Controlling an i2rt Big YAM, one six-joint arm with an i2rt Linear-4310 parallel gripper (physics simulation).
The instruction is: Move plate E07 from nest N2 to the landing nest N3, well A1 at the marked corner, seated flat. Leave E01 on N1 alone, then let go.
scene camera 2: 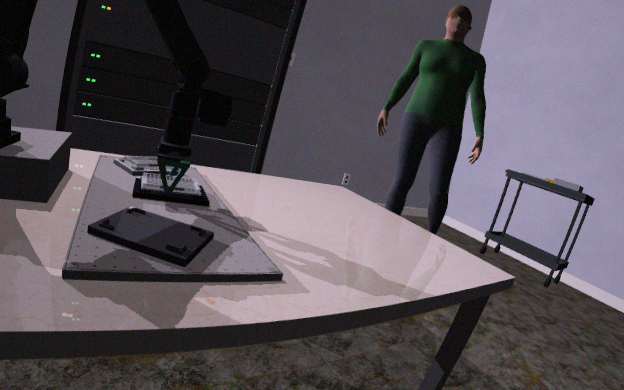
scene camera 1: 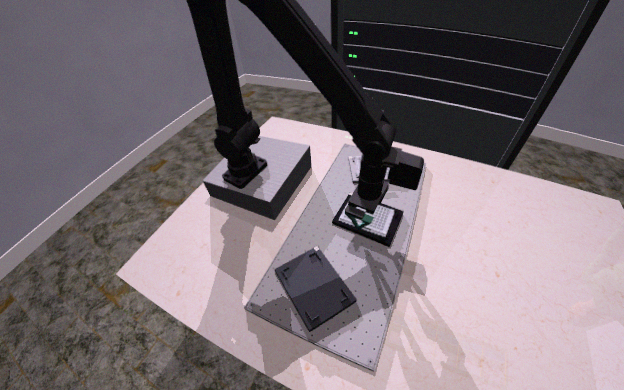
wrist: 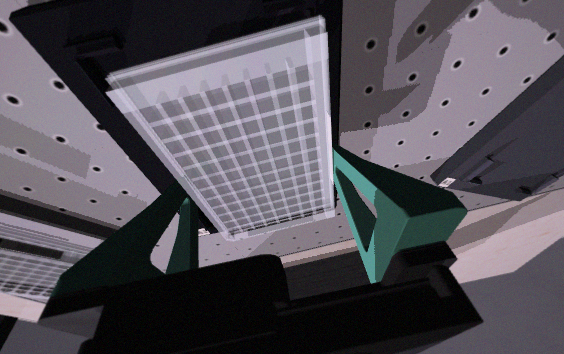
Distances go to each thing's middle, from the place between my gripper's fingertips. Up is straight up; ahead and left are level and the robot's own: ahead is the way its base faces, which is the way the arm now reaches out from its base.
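Position relative to the black nest (scene camera 1: 397,215): my hand is 10 mm to the right of it, 10 mm short of it and 10 mm above it.
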